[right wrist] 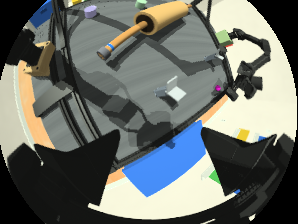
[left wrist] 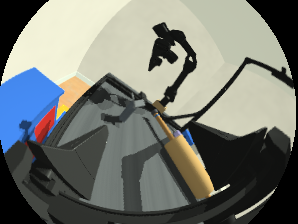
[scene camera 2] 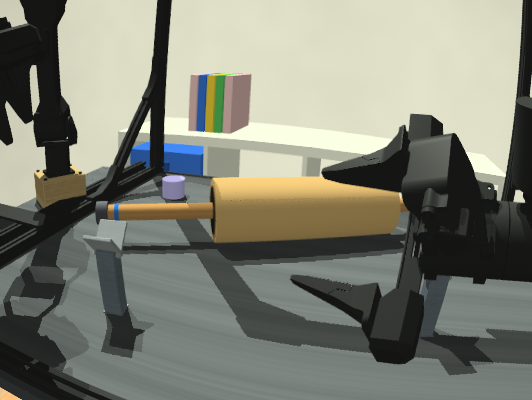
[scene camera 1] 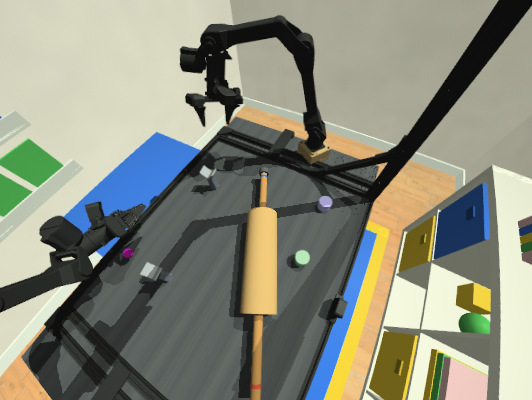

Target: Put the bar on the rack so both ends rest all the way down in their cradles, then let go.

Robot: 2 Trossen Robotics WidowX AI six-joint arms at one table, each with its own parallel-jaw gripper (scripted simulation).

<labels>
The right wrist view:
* my right gripper: 162, 133
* tan bar: 148, 24
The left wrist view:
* my left gripper: 148, 127
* tan bar: 191, 169
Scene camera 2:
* my left gripper: 308, 223
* my right gripper: 18, 134
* tan bar: 249, 209
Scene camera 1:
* my left gripper: 144, 204
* my right gripper: 216, 125
</labels>
